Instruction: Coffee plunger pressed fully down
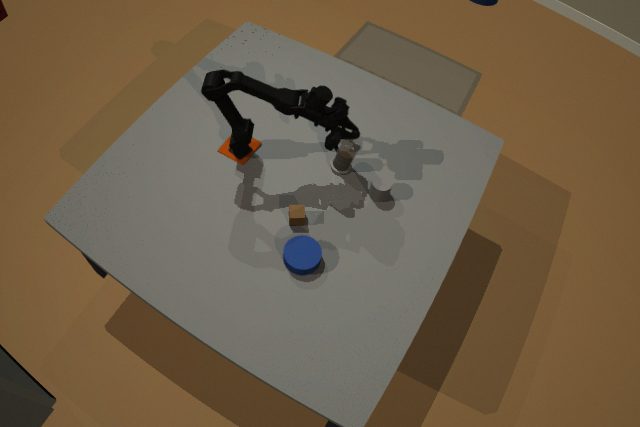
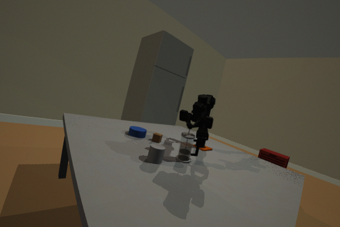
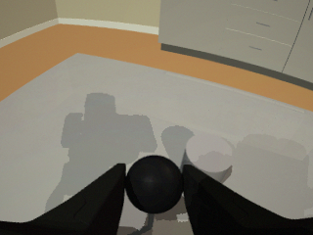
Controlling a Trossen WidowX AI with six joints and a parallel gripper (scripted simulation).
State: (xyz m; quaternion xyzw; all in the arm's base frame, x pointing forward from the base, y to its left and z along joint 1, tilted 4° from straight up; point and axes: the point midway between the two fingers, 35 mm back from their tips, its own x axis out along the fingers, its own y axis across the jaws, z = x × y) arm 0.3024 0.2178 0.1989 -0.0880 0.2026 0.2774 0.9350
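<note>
Now: the coffee press 90 mm below my gripper tip and 30 mm behind it. Also, from my gripper tip: blue disc 380 mm to the right, 170 mm below, 120 mm ahead.
</note>
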